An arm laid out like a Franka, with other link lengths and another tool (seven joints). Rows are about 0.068 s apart.
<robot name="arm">
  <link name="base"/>
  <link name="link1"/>
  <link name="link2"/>
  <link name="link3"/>
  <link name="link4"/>
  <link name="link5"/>
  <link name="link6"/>
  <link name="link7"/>
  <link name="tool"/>
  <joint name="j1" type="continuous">
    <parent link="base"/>
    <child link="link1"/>
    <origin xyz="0 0 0.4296" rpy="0 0 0"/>
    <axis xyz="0 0 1"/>
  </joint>
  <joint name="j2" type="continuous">
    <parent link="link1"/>
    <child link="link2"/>
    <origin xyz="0 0 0" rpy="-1.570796 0 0"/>
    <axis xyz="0 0 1"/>
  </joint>
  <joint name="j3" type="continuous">
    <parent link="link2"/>
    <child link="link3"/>
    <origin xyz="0 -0.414 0" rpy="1.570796 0 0"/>
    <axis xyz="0 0 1"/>
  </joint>
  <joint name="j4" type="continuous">
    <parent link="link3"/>
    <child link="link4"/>
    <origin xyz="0.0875 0 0" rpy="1.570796 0 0"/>
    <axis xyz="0 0 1"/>
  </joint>
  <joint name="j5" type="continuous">
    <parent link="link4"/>
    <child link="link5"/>
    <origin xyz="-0.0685 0.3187 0" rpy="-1.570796 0 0"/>
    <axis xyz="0 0 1"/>
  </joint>
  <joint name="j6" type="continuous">
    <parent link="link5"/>
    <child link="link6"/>
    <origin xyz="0 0 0" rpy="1.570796 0 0"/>
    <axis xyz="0 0 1"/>
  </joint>
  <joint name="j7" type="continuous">
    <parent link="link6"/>
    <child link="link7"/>
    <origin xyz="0.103 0 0" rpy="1.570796 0 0"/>
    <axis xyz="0 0 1"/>
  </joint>
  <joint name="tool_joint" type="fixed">
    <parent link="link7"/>
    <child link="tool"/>
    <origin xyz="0.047 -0.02 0.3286" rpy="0 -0.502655 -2.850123"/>
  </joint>
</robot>
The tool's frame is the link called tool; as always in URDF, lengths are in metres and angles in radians. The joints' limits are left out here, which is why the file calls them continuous.
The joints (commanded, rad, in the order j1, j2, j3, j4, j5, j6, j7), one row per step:
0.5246 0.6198 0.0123 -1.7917 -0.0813 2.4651 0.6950
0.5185 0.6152 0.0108 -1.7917 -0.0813 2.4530 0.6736
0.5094 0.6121 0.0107 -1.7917 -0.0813 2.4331 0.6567
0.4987 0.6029 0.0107 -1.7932 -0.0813 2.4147 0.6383
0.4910 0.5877 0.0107 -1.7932 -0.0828 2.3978 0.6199
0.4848 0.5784 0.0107 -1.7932 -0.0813 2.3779 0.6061
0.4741 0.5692 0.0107 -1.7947 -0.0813 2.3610 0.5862
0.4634 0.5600 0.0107 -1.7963 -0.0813 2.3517 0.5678
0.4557 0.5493 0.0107 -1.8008 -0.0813 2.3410 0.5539
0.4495 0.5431 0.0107 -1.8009 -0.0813 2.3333 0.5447
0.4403 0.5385 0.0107 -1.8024 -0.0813 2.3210 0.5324
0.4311 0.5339 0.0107 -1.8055 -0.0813 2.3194 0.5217
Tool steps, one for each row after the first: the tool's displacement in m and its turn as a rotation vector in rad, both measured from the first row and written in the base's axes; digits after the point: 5 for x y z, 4 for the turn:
0.00012 -0.00563 0.00137 -0.0066 0.0059 0.0135
-0.00157 -0.01413 0.00037 -0.0170 0.0201 0.0202
-0.00202 -0.02295 0.00352 -0.0241 0.0294 0.0270
-0.00133 -0.02869 0.01196 -0.0276 0.0303 0.0379
-0.00332 -0.03456 0.01558 -0.0333 0.0400 0.0434
-0.00386 -0.04302 0.01897 -0.0390 0.0484 0.0517
-0.00246 -0.05023 0.02347 -0.0408 0.0504 0.0590
-0.00347 -0.05648 0.02759 -0.0438 0.0547 0.0646
-0.00289 -0.06088 0.03081 -0.0451 0.0564 0.0672
-0.00376 -0.06828 0.03160 -0.0497 0.0651 0.0697
-0.00235 -0.07430 0.03329 -0.0500 0.0657 0.0711

